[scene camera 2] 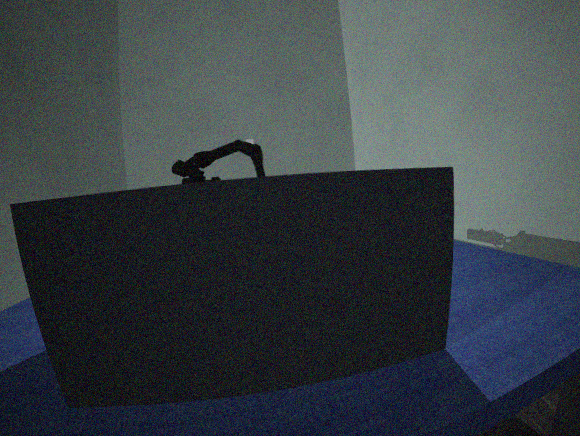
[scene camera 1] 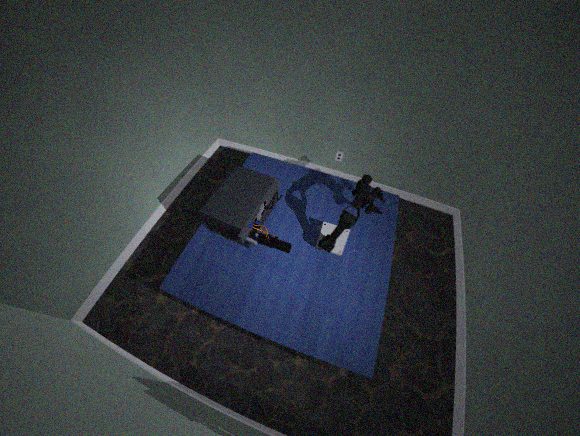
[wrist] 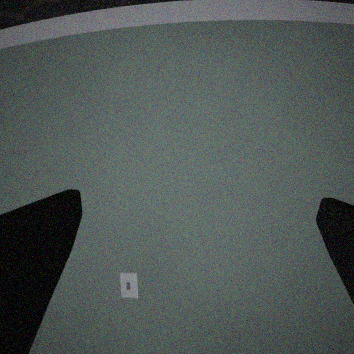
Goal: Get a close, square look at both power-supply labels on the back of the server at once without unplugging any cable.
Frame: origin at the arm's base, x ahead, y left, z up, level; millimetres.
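Where they show: gripper, fingertip midpoint: [scene camera 1: 383, 207] [wrist: 203, 206]; arm's base, origin of the base link: [scene camera 1: 326, 242].
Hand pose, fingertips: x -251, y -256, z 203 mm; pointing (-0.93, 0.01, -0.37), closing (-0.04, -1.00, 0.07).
Observation:
Each offset is from my fingertips to the centre of the thing. "spot": to the spot under its first point. Level surfaces: height alone.
The server [scene camera 1: 240, 197] [scene camera 2: 240, 290] is a large dark grey box at the left of the blue mat in scene camera 1. Its back, with cables, faces the arm's side. Orange cables @(spot: 608 mm ahead, 417 mm left, 69 mm down) [scene camera 1: 264, 230] hang at the near end of that back. The power-supply labels cannot be made out in scene camera 1 and do not show in the wrist view. My gripper [scene camera 1: 379, 202] [wrist: 203, 206] is open and empty, raised near the back edge of the table, well to the right of the server. It points at the wall. Scene camera 2 faces another side of the server, which hides the labels.
The arm stands on a white base plate [scene camera 1: 340, 245] on the blue mat @(256 mm down) [scene camera 1: 300, 295]. A black bar-shaped object @(spot: 497 mm ahead, 461 mm left, 52 mm down) [scene camera 1: 277, 243] lies beside the server's near back corner. A wall outlet [scene camera 1: 339, 156] [wrist: 129, 286] is behind the table. A pale rim [scene camera 1: 460, 320] borders the dark table top.

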